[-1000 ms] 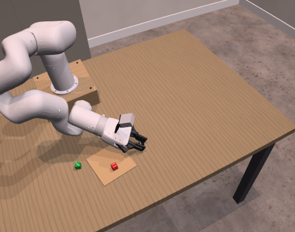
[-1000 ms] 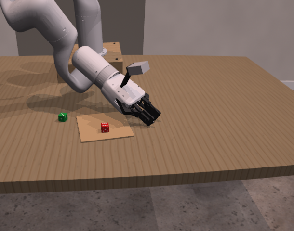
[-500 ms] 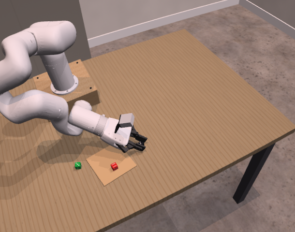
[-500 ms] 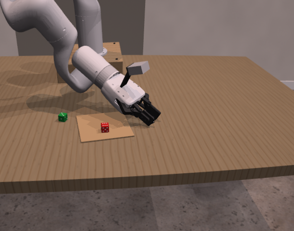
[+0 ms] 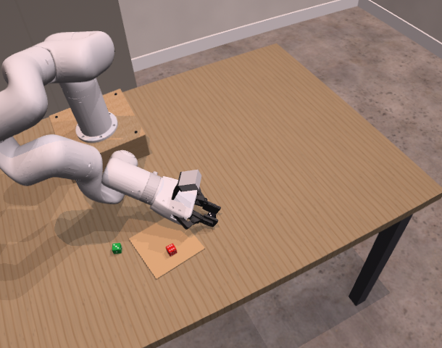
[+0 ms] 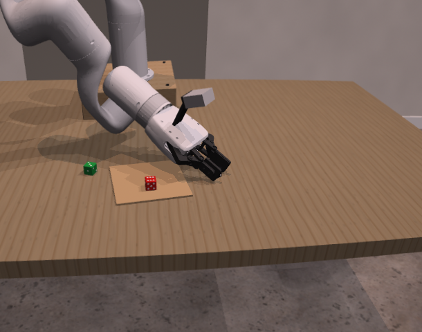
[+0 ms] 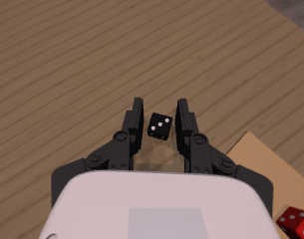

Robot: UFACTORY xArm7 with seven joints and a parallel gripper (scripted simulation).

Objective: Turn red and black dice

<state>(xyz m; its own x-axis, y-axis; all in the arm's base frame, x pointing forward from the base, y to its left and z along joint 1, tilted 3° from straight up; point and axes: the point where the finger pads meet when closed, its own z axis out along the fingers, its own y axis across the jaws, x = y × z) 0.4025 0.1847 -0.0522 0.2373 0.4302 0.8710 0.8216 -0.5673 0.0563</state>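
Now: the black die 10 mm below my hand. From my hand the other things lie so: red die: 130 mm to the right, 50 mm ahead, 10 mm below; tan mat: 130 mm to the right, 20 mm below, 20 mm ahead; green die: 250 mm to the right, 20 mm behind, 10 mm below.
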